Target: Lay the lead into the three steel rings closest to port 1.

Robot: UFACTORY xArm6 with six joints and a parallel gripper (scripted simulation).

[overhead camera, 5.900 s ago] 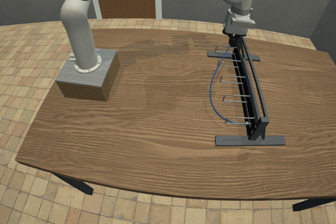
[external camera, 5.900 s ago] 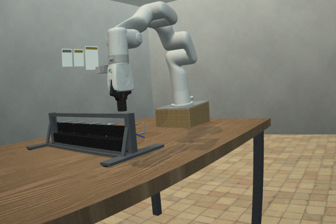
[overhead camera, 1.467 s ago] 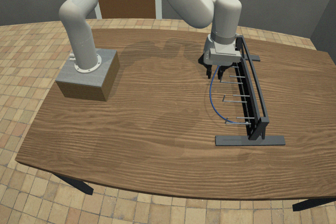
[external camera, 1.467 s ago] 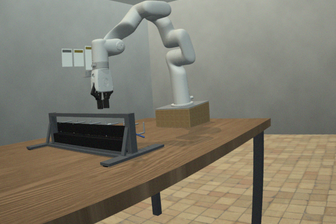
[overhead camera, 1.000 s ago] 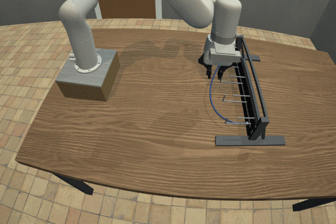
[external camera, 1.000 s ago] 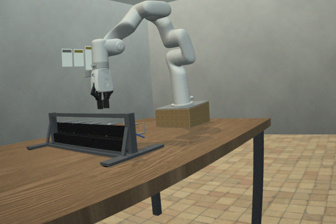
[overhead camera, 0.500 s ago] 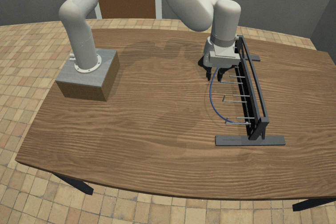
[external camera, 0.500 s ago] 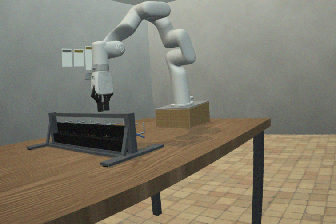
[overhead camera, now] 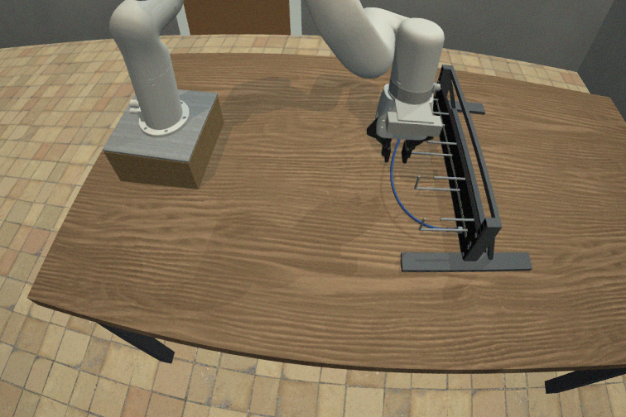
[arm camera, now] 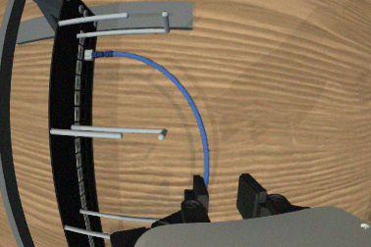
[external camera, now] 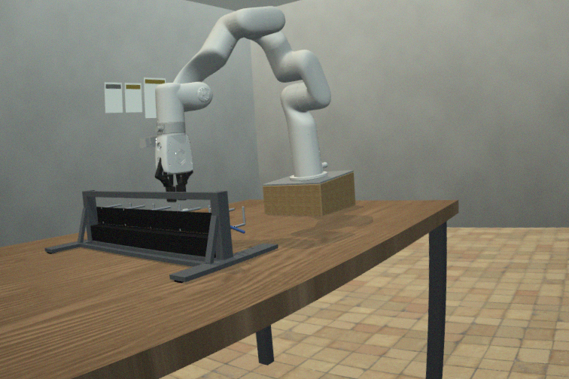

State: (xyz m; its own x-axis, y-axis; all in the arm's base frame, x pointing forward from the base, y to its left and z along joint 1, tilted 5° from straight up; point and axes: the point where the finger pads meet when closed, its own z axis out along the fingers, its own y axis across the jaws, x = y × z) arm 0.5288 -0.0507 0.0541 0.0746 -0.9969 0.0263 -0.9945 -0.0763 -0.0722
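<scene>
My hand is 160 mm short of the dark grey rack, 70 mm to the right of it and 50 mm above it.
</scene>
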